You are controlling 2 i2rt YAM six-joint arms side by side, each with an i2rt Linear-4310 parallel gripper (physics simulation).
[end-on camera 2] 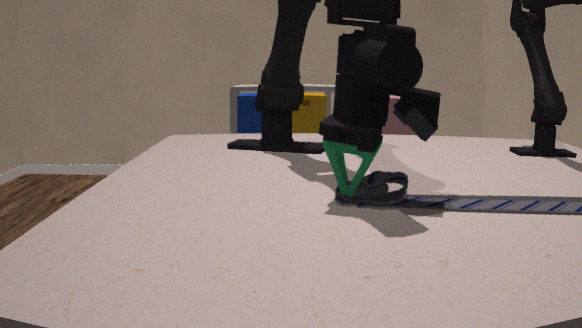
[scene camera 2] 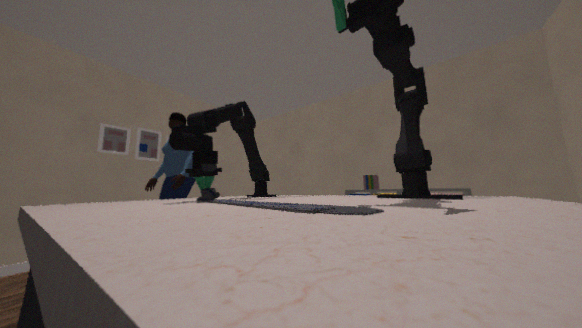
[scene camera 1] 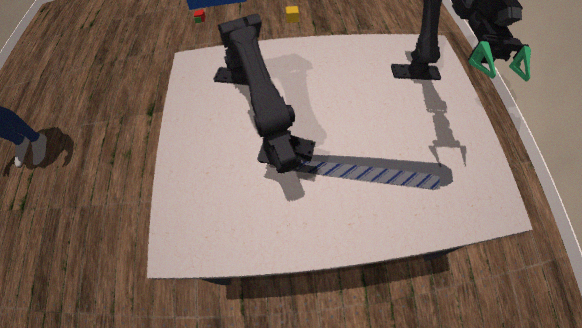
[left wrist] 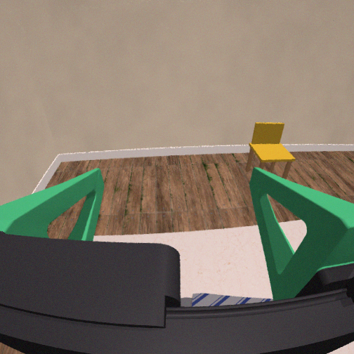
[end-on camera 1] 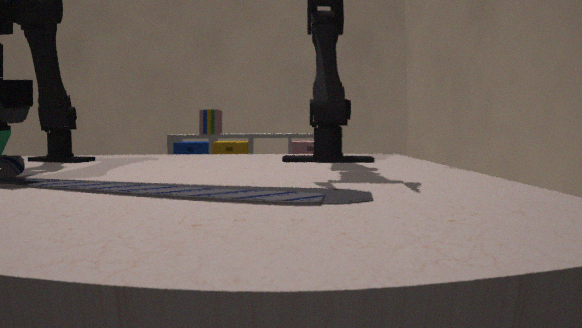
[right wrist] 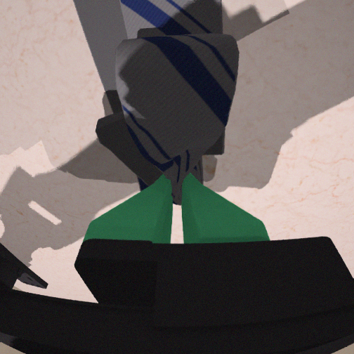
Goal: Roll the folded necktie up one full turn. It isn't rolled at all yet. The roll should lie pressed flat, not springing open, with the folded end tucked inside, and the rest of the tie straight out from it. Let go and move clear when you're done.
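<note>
The grey necktie with blue stripes (scene camera 1: 385, 175) (scene camera 2: 300, 206) (end-on camera 1: 200, 191) (left wrist: 225, 301) lies straight and flat across the table, its wide end to the right in scene camera 1. At its other end, my right gripper (scene camera 2: 206, 188) (end-on camera 2: 348, 193) (right wrist: 176, 176) is shut on the cloth, low at the table. From the fingertips a raised loop of the tie (end-on camera 2: 392, 176) (right wrist: 180, 95) bends over towards the straight length, with an open gap inside it. How the folded end lies inside is hidden. My left gripper (scene camera 1: 510, 77) (left wrist: 176, 176) is open and empty, high up.
The pale table (scene camera 1: 225, 225) (end-on camera 2: 200, 240) carries both arm bases; the left arm's base plate (scene camera 1: 415, 72) (end-on camera 1: 328, 159) stands behind the tie's wide end. A low shelf with coloured bins (end-on camera 1: 270, 135) stands behind, and a yellow chair (left wrist: 272, 151) stands on the floor.
</note>
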